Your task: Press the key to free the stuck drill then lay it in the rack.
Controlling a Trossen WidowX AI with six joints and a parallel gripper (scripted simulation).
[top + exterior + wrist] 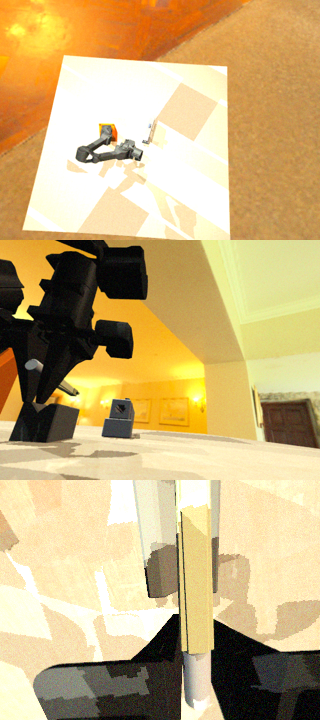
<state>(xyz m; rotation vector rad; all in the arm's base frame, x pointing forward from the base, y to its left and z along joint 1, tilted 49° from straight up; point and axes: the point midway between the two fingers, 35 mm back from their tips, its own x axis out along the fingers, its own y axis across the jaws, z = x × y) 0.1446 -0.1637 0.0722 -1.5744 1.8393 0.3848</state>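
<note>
The drill is 10 mm ahead of my gripper tip, 40 mm to the left of it and 30 mm above it. Round my gripper tip: grey stepped block (130 mm ahead, 190 mm to the left); key (140 mm ahead, 210 mm to the left, 10 mm above).
</note>
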